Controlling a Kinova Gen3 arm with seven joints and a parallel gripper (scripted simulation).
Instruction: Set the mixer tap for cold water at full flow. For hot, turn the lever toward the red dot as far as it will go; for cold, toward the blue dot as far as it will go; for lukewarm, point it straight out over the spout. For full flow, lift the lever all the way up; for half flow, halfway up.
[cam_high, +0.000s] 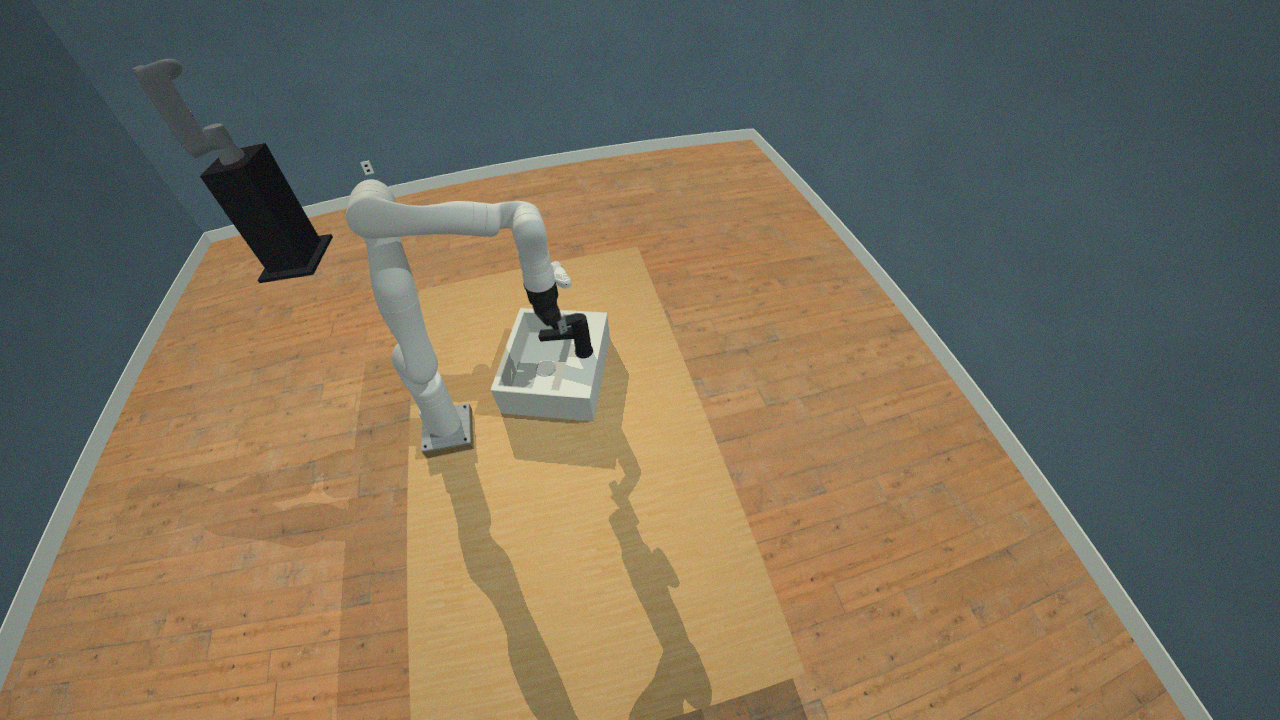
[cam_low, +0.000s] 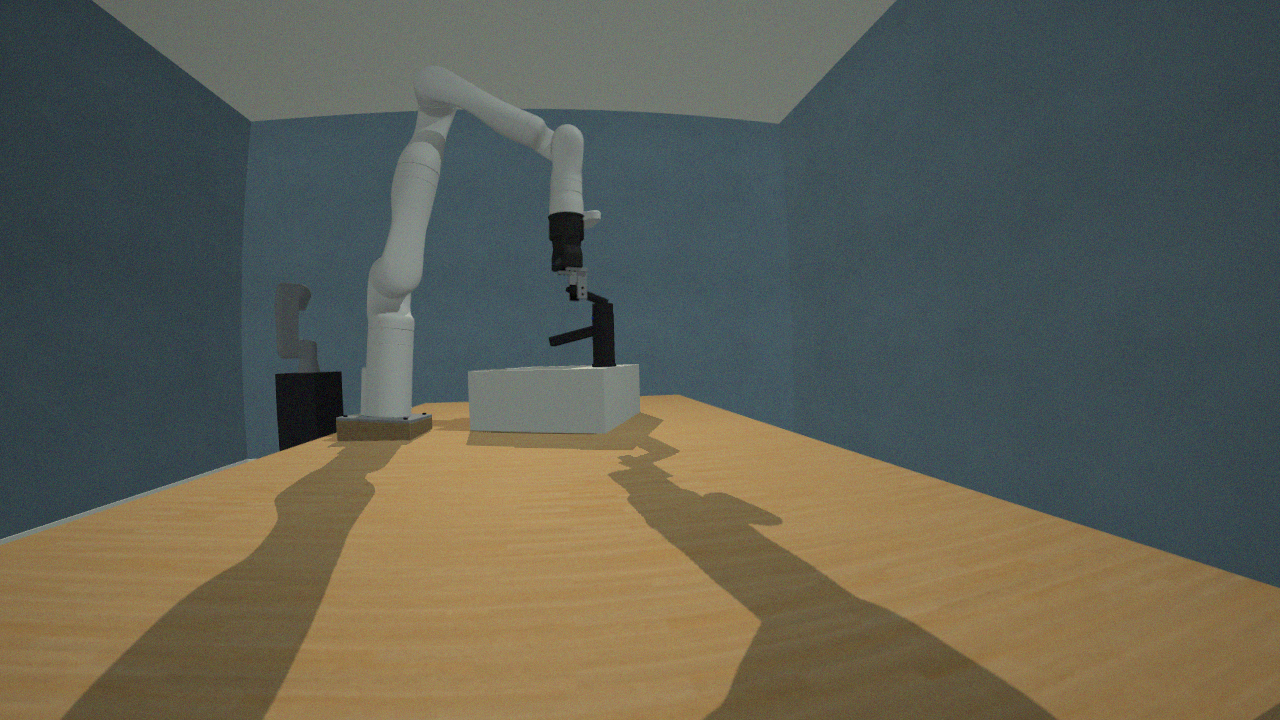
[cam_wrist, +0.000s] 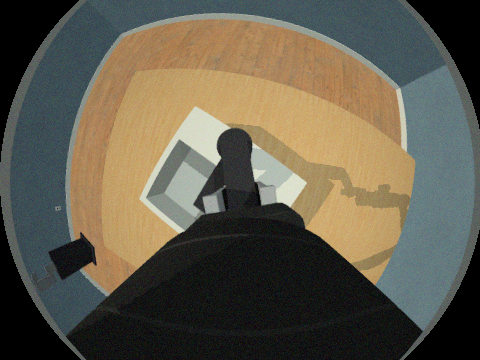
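Right now my hand is 2 cm short of the lever, 1 cm to the right of it and 1 cm above it. Also, from my hand: white basin: 6 cm behind, 6 cm to the left, 25 cm below.
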